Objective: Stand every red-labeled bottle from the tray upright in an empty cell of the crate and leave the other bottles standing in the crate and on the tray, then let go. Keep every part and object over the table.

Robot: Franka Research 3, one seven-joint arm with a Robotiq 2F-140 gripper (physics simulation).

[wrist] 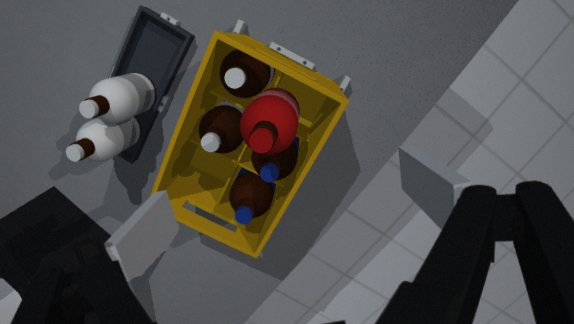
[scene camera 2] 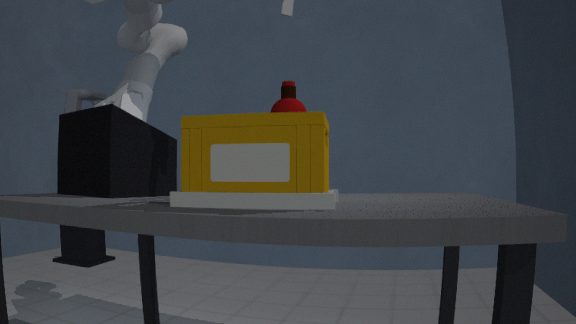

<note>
I see my gripper (wrist: 284, 190), a red-labeled bottle (wrist: 268, 125), a white-capped brown bottle (wrist: 242, 75) and a white-capped brown bottle (wrist: 219, 129).
</note>
